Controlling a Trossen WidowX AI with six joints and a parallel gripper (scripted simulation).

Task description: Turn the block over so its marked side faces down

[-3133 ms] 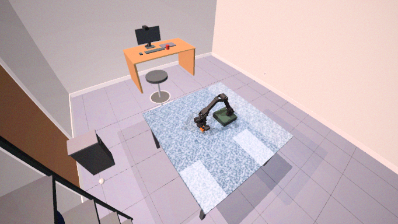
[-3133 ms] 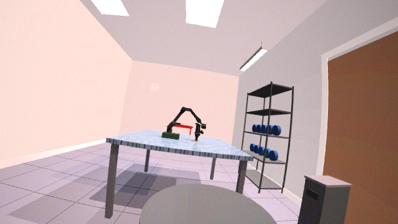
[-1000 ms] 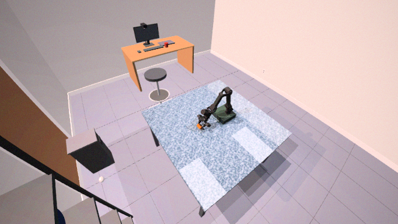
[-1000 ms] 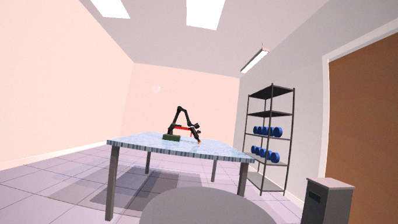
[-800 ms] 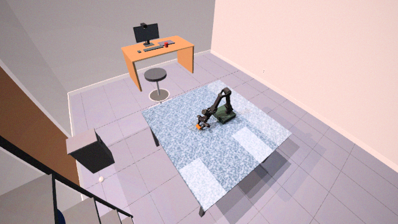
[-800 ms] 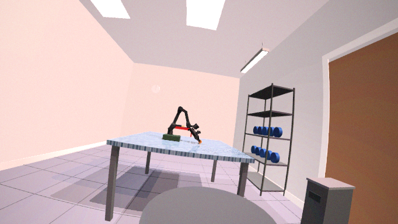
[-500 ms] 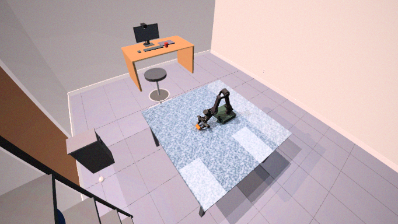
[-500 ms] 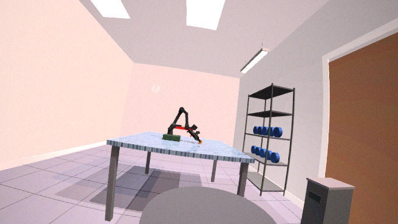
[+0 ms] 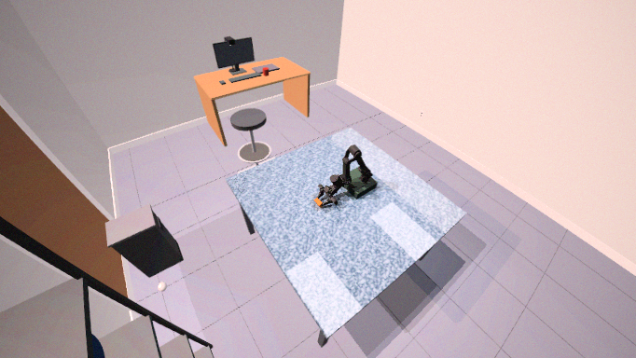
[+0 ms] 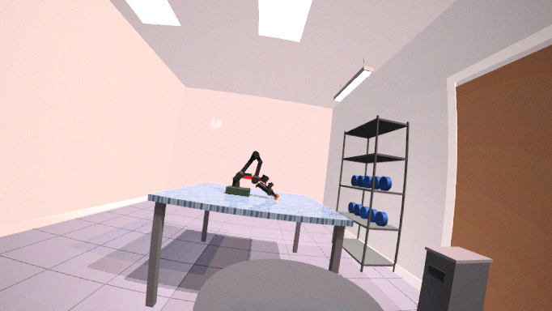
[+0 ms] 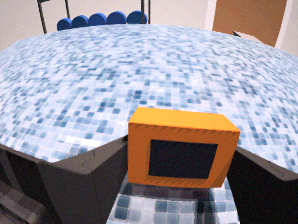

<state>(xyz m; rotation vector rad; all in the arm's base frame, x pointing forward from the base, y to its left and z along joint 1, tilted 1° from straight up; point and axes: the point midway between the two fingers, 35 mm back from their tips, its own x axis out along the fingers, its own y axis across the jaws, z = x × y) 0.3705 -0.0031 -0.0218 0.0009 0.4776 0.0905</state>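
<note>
Now: gripper tip 1 cm past the orange block.
</note>
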